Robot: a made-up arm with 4 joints.
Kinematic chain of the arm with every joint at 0, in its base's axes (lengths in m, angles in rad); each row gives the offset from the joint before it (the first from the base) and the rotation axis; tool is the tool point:
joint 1: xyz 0 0 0.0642 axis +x
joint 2: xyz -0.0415 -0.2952 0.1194 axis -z
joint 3: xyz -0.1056 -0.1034 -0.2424 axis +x
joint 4: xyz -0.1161 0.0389 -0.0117 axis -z
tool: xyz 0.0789 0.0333 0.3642
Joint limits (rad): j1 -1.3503..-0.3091 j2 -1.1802..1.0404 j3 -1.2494..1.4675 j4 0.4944..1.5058
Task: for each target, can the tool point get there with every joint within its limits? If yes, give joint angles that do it. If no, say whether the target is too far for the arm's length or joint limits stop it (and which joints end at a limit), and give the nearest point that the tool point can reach.
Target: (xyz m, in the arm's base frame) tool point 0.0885 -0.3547 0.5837
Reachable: yes | joints -0.7067 -0.8241 0.6482 0.7281
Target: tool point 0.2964 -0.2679 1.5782
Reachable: no: too far | nearest point 0.0868 -0.2273 0.7985 | short by 0.808 m
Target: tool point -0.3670 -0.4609 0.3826
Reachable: yes | joints -0.4558 0.5406 0.9440 0.8831
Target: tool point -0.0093 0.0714 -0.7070
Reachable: no: joint limits stop it (at a limit: joint 1, joint 3, joint 4) | nearest point -0.0266 -0.0304 0.0310 | short by 0.745 m
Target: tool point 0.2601 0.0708 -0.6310
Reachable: no: joint limits stop it (at a limit: joint 1, joint 3, joint 4) | nearest point 0.0872 -0.0602 0.0406 | short by 0.706 m
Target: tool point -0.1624 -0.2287 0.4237
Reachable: yes | joints -0.4713 -0.4810 -0.2409 0.7193
